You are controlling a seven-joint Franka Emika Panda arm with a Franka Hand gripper.
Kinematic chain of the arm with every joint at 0, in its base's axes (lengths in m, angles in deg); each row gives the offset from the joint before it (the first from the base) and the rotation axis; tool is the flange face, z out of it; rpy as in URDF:
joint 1: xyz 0 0 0.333 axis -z
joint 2: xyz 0 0 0 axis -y
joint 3: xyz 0 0 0.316 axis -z
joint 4: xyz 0.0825 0 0 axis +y
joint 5: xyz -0.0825 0 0.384 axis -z
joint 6: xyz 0 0 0 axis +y
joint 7: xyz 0.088 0 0 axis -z
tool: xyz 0 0 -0.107 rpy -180 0 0
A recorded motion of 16 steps. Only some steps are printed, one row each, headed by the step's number.
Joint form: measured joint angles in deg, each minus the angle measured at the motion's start. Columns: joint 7, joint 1, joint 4, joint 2, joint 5, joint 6, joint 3.
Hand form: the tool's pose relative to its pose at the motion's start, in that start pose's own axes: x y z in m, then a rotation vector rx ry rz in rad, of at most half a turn. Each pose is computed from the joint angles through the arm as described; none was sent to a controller.
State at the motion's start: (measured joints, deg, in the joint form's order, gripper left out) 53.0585 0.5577 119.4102 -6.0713 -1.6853 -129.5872 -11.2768
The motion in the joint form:
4: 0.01 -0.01 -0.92 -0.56 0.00 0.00 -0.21
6: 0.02 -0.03 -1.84 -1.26 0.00 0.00 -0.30
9: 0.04 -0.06 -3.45 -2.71 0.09 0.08 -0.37
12: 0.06 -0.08 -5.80 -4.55 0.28 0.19 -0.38
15: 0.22 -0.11 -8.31 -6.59 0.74 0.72 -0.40
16: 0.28 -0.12 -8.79 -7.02 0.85 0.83 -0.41
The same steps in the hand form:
4: 0.0011 -0.0050 -0.0015 0.0067 0.0016 -0.0034
6: 0.0032 -0.0092 -0.0015 0.0116 0.0018 -0.0047
9: 0.0077 -0.0159 0.0008 0.0155 -0.0004 -0.0060
12: 0.0150 -0.0248 0.0016 0.0239 0.0009 -0.0068
15: 0.0223 -0.0335 0.0042 0.0241 -0.0001 -0.0080
16: 0.0236 -0.0352 0.0052 0.0234 -0.0006 -0.0081

